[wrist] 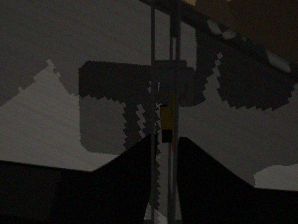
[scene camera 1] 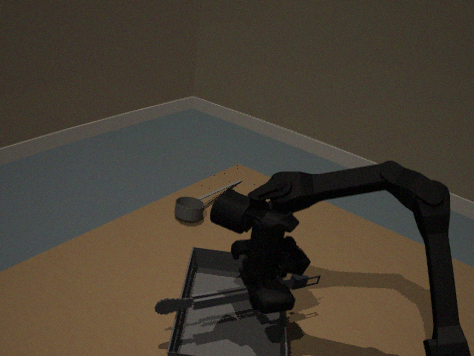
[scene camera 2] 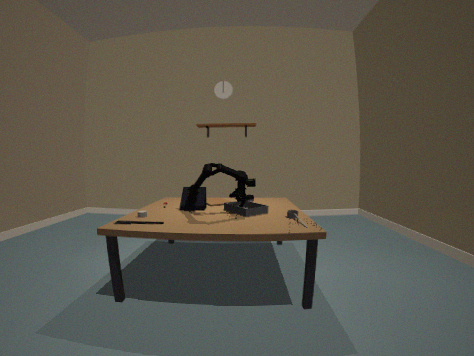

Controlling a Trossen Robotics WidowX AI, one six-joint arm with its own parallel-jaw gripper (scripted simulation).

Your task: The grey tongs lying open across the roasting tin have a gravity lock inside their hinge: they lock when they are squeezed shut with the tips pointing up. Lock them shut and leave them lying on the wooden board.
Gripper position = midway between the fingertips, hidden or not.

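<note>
Roasting tin [wrist: 82, 82], visible. Small grey saucepan [scene camera 1: 187, 208], out of frame in the wrist view. My gripper [scene camera 1: 254, 306], visible; same gripper [wrist: 167, 144], visible there too.
</note>
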